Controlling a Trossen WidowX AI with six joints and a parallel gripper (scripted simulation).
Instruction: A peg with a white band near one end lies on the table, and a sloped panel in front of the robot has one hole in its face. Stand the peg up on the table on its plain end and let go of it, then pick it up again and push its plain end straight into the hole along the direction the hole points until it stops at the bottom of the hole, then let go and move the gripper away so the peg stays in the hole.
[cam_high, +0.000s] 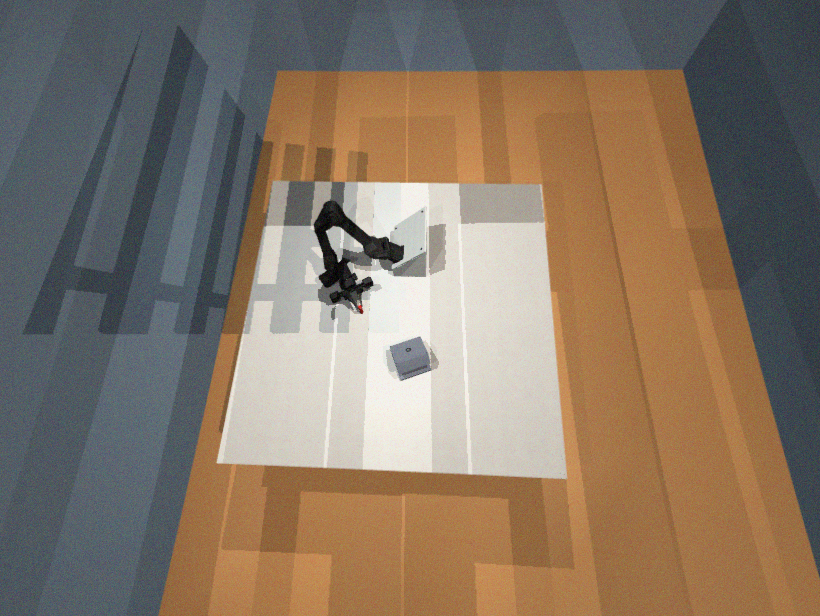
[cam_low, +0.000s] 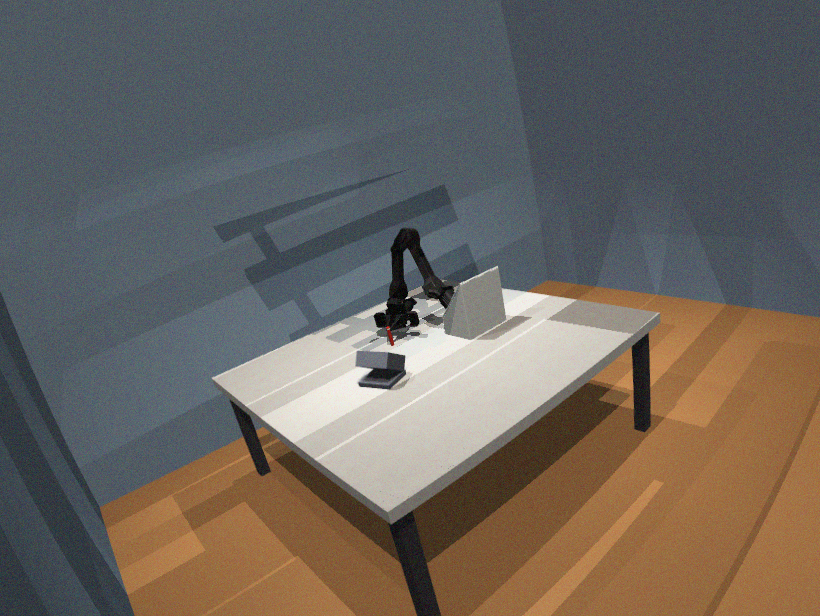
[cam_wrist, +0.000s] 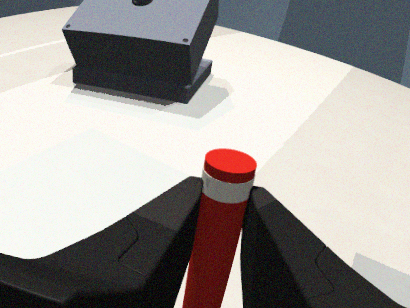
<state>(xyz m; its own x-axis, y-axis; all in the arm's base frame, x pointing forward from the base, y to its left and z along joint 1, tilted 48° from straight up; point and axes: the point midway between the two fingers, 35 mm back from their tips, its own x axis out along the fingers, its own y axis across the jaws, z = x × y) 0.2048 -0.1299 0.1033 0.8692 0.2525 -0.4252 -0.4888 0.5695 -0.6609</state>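
The red peg is 1 cm below my gripper tip. From my gripper tip the other things lie so: grey sloped panel (22 cm to the left, 19 cm ahead).
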